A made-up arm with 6 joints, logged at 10 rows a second.
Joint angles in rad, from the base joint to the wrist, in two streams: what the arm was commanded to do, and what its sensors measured. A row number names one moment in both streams.
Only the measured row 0 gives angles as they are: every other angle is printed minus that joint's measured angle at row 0.
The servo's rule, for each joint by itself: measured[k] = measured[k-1] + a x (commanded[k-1-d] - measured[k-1]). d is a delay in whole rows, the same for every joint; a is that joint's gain. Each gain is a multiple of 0.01, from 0.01 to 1. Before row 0 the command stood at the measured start. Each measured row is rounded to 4 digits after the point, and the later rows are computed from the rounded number. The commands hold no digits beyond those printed.
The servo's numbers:
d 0
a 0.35 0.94 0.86 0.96 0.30 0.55
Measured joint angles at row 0: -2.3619 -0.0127 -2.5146 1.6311 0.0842 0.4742
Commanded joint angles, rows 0 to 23: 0.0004 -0.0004 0.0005 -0.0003 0.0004 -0.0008; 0.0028 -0.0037 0.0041 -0.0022 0.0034 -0.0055; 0.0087 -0.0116 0.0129 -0.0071 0.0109 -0.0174; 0.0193 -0.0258 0.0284 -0.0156 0.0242 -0.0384; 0.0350 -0.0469 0.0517 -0.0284 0.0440 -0.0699; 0.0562 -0.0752 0.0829 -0.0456 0.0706 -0.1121; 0.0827 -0.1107 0.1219 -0.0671 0.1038 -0.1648; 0.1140 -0.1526 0.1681 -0.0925 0.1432 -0.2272; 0.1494 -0.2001 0.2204 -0.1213 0.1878 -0.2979; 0.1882 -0.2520 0.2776 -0.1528 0.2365 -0.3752; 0.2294 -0.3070 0.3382 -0.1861 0.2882 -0.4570; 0.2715 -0.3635 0.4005 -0.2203 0.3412 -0.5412; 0.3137 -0.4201 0.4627 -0.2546 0.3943 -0.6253; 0.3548 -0.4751 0.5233 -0.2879 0.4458 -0.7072; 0.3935 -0.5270 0.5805 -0.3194 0.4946 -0.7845; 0.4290 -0.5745 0.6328 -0.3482 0.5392 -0.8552; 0.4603 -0.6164 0.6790 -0.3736 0.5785 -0.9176; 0.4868 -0.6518 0.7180 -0.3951 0.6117 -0.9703; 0.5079 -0.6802 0.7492 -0.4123 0.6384 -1.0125; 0.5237 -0.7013 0.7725 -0.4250 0.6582 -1.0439; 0.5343 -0.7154 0.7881 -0.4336 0.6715 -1.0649; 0.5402 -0.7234 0.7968 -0.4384 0.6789 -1.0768; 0.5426 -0.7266 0.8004 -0.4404 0.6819 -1.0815; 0.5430 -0.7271 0.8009 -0.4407 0.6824 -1.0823
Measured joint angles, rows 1 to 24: 0.0001 -0.0004 0.0004 -0.0003 0.0001 -0.0004; 0.0010 -0.0035 0.0036 -0.0021 0.0011 -0.0032; 0.0037 -0.0111 0.0116 -0.0069 0.0040 -0.0110; 0.0092 -0.0249 0.0260 -0.0153 0.0101 -0.0261; 0.0182 -0.0456 0.0481 -0.0279 0.0203 -0.0502; 0.0315 -0.0734 0.0780 -0.0449 0.0354 -0.0842; 0.0494 -0.1085 0.1158 -0.0662 0.0559 -0.1285; 0.0720 -0.1500 0.1608 -0.0914 0.0821 -0.1828; 0.0991 -0.1971 0.2121 -0.1201 0.1138 -0.2461; 0.1303 -0.2487 0.2684 -0.1515 0.1506 -0.3171; 0.1650 -0.3035 0.3284 -0.1847 0.1919 -0.3940; 0.2023 -0.3599 0.3904 -0.2189 0.2367 -0.4750; 0.2413 -0.4165 0.4526 -0.2532 0.2840 -0.5577; 0.2810 -0.4716 0.5134 -0.2865 0.3325 -0.6399; 0.3204 -0.5237 0.5711 -0.3181 0.3811 -0.7194; 0.3584 -0.5715 0.6242 -0.3470 0.4285 -0.7941; 0.3941 -0.6137 0.6713 -0.3725 0.4735 -0.8620; 0.4265 -0.6495 0.7115 -0.3942 0.5150 -0.9216; 0.4550 -0.6784 0.7439 -0.4116 0.5520 -0.9716; 0.4790 -0.6999 0.7685 -0.4245 0.5839 -1.0114; 0.4984 -0.7145 0.7854 -0.4332 0.6102 -1.0408; 0.5130 -0.7229 0.7952 -0.4382 0.6308 -1.0606; 0.5234 -0.7264 0.7997 -0.4403 0.6461 -1.0721; 0.5303 -0.7271 0.8007 -0.4407 0.6570 -1.0777
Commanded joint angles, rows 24 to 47: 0.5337 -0.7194 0.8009 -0.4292 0.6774 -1.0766; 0.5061 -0.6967 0.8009 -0.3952 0.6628 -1.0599; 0.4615 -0.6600 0.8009 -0.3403 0.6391 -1.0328; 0.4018 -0.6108 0.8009 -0.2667 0.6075 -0.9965; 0.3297 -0.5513 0.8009 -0.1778 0.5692 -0.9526; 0.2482 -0.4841 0.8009 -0.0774 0.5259 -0.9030; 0.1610 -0.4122 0.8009 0.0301 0.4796 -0.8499; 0.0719 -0.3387 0.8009 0.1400 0.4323 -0.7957; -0.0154 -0.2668 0.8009 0.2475 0.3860 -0.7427; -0.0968 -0.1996 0.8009 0.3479 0.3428 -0.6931; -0.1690 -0.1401 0.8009 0.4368 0.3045 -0.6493; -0.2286 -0.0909 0.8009 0.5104 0.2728 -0.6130; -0.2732 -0.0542 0.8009 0.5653 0.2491 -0.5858; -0.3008 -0.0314 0.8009 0.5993 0.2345 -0.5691; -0.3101 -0.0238 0.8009 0.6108 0.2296 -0.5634; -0.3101 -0.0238 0.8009 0.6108 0.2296 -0.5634; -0.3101 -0.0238 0.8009 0.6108 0.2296 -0.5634; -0.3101 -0.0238 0.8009 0.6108 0.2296 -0.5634; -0.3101 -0.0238 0.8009 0.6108 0.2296 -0.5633; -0.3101 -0.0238 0.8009 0.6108 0.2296 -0.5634; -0.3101 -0.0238 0.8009 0.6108 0.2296 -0.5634; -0.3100 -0.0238 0.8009 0.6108 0.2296 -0.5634; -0.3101 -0.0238 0.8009 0.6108 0.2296 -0.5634; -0.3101 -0.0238 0.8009 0.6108 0.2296 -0.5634
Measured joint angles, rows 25 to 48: 0.5315 -0.7199 0.8009 -0.4297 0.6631 -1.0771; 0.5226 -0.6981 0.8009 -0.3966 0.6630 -1.0676; 0.5012 -0.6623 0.8009 -0.3426 0.6558 -1.0485; 0.4664 -0.6139 0.8009 -0.2697 0.6413 -1.0199; 0.4186 -0.5551 0.8009 -0.1815 0.6197 -0.9829; 0.3590 -0.4884 0.8009 -0.0816 0.5916 -0.9390; 0.2897 -0.4168 0.8009 0.0256 0.5580 -0.8900; 0.2135 -0.3434 0.8009 0.1354 0.5203 -0.8381; 0.1334 -0.2714 0.8009 0.2430 0.4800 -0.7856; 0.0528 -0.2039 0.8009 0.3437 0.4388 -0.7347; -0.0248 -0.1439 0.8009 0.4331 0.3985 -0.6877; -0.0961 -0.0941 0.8009 0.5073 0.3608 -0.6466; -0.1581 -0.0566 0.8009 0.5630 0.3273 -0.6132; -0.2080 -0.0329 0.8009 0.5978 0.2995 -0.5889; -0.2437 -0.0243 0.8009 0.6103 0.2785 -0.5749; -0.2669 -0.0238 0.8009 0.6108 0.2638 -0.5686; -0.2820 -0.0238 0.8009 0.6108 0.2535 -0.5657; -0.2918 -0.0238 0.8009 0.6108 0.2463 -0.5644; -0.2982 -0.0238 0.8009 0.6108 0.2413 -0.5638; -0.3024 -0.0238 0.8009 0.6108 0.2378 -0.5636; -0.3051 -0.0238 0.8009 0.6108 0.2353 -0.5635; -0.3068 -0.0238 0.8009 0.6108 0.2336 -0.5634; -0.3080 -0.0238 0.8009 0.6108 0.2324 -0.5634; -0.3087 -0.0238 0.8009 0.6108 0.2316 -0.5634
